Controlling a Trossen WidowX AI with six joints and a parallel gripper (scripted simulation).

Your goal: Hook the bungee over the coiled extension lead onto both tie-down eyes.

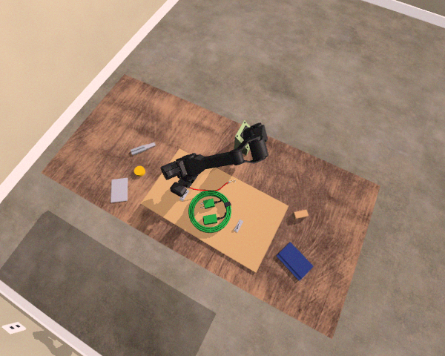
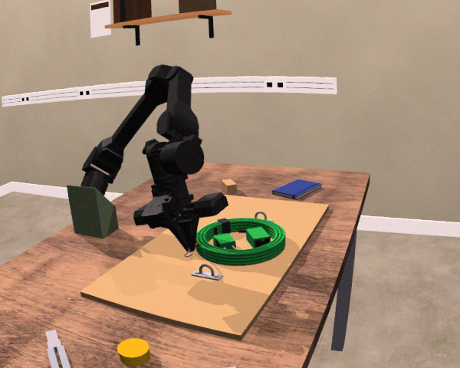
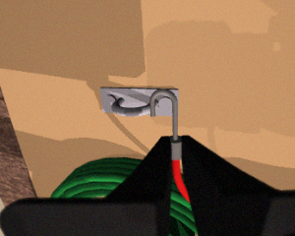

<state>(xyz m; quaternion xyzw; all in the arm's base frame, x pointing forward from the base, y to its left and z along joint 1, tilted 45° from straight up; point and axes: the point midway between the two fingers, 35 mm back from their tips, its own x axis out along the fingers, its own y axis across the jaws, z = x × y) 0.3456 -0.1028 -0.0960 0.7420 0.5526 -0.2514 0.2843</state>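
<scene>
Now: the extension lead 6 cm ahead of my hand, 14 cm to the left of it and 6 cm below it. From my hand the other things lie so: yellow disc: 3 cm ahead, 28 cm to the right, 8 cm below; grey tool: 10 cm behind, 33 cm to the right, 9 cm below; grey plate: 16 cm ahead, 32 cm to the right, 9 cm below.
</scene>
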